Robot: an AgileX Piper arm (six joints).
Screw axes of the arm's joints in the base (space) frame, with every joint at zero. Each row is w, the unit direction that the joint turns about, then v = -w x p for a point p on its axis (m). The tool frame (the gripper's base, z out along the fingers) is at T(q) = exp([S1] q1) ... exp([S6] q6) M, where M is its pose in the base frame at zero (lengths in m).
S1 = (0, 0, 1, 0, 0, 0)
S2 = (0, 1, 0, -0.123, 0, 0)
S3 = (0, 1, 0, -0.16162, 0, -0.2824)
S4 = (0.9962, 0, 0.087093, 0, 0.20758, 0)
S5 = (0, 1, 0, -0.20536, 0, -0.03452)
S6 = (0.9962, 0, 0.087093, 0, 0.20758, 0)
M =
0.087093 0 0.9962 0.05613
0 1 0 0
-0.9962 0 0.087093 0.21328
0 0 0 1
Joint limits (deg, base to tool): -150..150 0..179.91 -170..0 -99.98..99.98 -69.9..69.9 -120..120
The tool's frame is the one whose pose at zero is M.
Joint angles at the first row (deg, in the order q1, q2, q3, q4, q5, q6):
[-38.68 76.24 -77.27 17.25 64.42 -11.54]
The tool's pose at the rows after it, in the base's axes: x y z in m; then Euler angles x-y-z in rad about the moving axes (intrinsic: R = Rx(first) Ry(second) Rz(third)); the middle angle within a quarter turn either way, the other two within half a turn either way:
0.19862 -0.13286 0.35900 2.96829 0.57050 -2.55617
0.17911 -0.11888 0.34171 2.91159 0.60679 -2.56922
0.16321 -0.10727 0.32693 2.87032 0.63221 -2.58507
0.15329 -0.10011 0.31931 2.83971 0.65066 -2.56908
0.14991 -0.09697 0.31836 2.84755 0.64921 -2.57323
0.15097 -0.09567 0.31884 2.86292 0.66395 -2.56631
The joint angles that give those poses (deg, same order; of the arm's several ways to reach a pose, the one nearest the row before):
[-38.68 70.44 -67.83 14.78 61.49 -11.54]
[-38.68 64.25 -58.88 14.78 55.43 -14.69]
[-38.68 59.24 -52.02 14.90 51.23 -17.42]
[-38.68 56.03 -48.22 14.90 48.91 -17.67]
[-38.68 55.10 -47.60 15.05 49.54 -17.67]
[-38.67 55.10 -47.60 16.49 49.54 -17.67]

